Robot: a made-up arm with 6 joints.
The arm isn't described. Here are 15 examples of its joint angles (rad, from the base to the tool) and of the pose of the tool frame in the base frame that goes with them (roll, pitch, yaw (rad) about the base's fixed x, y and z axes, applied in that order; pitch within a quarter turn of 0, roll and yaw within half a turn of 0; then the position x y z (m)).
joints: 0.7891 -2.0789 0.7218 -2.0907 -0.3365 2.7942
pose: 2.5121 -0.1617 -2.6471 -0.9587 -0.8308 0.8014
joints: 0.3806 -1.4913 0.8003 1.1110 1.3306 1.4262
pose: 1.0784 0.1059 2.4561 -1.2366 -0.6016 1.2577
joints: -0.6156 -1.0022 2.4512 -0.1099 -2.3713 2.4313
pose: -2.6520 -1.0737 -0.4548 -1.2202 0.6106 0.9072
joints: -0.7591 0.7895 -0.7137 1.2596 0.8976 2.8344
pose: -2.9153 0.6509 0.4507 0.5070 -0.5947 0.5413
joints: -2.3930 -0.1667 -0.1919 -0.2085 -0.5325 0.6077
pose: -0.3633 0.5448 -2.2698 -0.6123 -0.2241 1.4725
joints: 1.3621 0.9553 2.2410 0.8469 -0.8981 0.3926
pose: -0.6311 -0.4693 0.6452 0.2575 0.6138 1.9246
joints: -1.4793 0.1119 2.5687 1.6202 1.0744 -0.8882
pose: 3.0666 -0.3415 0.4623 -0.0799 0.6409 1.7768
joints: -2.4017 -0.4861 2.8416 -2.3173 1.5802 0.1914
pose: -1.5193 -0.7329 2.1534 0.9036 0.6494 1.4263
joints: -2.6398 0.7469 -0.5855 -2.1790 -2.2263 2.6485
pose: 0.2186 -0.7744 -1.4963 -0.4297 -0.2836 0.5155
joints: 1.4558 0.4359 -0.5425 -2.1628 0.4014 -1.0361
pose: 2.5265 1.0873 0.6839 -0.0540 0.6218 0.7256
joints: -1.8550 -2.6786 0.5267 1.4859 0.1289 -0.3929
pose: 2.0397 0.0741 1.1578 0.2652 1.0384 -0.1956
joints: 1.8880 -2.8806 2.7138 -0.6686 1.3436 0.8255
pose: -0.2610 -0.4635 1.1468 0.0798 0.3335 -0.5399
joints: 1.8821 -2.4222 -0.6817 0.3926 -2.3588 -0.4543
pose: 0.5343 0.6295 1.5418 0.4343 -0.6472 0.9270
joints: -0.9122 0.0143 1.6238 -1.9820 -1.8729 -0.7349
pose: 0.6976 0.3174 1.0584 0.1579 -0.1306 2.2538
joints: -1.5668 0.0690 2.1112 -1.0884 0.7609 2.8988
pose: 0.7259 -0.5235 2.3577 -0.0972 0.1251 2.2355
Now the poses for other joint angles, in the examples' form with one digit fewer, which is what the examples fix.
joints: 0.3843 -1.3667 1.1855 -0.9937 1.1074 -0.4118
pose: -1.947 0.158 -1.895 -1.103 -0.562 1.487
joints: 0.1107 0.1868 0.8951 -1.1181 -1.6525 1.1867
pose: -0.354 0.394 1.439 0.838 -0.034 1.851
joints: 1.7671 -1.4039 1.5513 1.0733 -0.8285 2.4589
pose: -0.682 -0.490 -0.550 0.371 -1.412 0.828
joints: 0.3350 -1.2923 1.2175 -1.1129 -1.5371 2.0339
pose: -2.931 -0.386 1.651 -1.109 -0.518 1.533
